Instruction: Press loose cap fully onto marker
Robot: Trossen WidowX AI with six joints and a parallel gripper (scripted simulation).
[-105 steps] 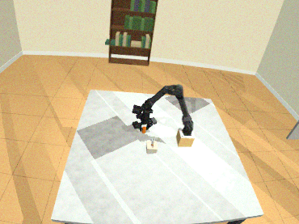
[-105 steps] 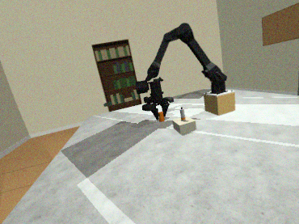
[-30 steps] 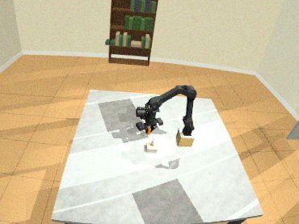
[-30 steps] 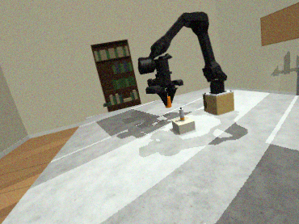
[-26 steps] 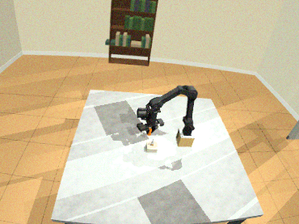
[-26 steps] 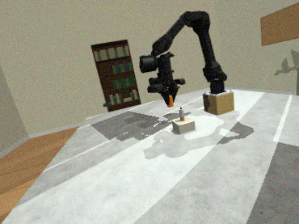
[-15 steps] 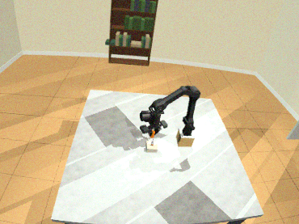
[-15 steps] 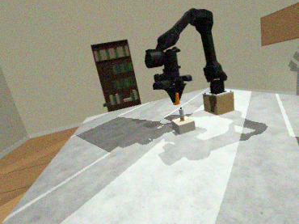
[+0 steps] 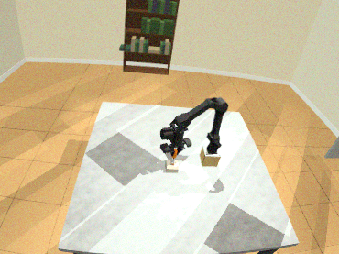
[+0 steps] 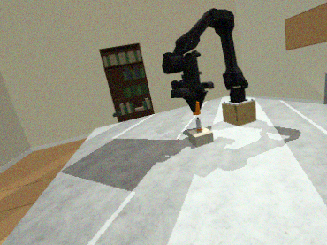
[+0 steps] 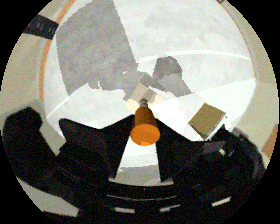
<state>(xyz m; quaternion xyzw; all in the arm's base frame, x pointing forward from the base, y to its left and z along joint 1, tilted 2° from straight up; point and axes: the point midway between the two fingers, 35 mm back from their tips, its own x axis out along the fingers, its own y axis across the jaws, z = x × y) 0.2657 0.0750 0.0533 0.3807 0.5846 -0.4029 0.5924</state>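
My gripper tip is now 11 cm above the holder block. Also, from my gripper tip: orange cap (1 cm above).
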